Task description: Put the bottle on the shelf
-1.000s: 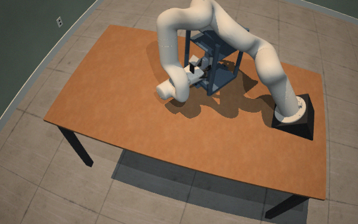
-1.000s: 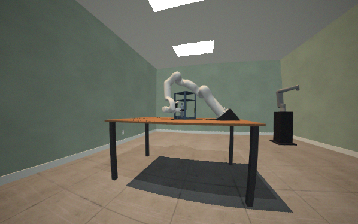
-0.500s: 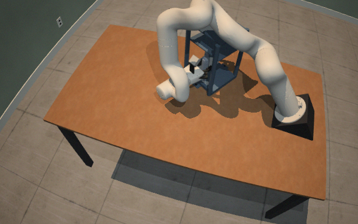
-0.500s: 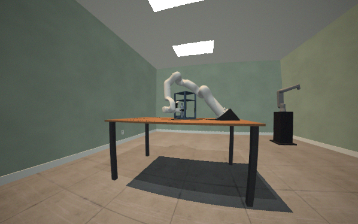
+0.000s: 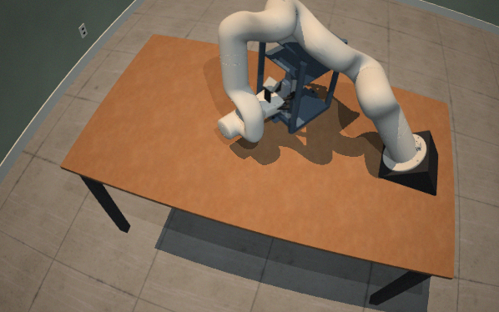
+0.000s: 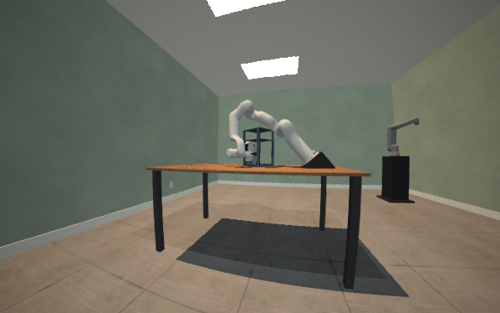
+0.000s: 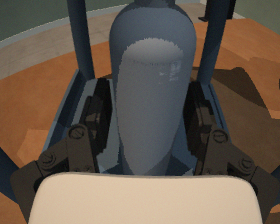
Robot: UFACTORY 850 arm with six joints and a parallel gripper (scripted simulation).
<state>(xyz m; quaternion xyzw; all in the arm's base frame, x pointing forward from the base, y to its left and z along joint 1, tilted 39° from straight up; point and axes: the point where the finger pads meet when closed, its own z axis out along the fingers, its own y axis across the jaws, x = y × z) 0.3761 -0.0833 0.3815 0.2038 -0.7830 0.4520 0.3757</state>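
My gripper is now 30 mm past the dark blue shelving unit, 50 mm to the left of it and 60 mm below it.
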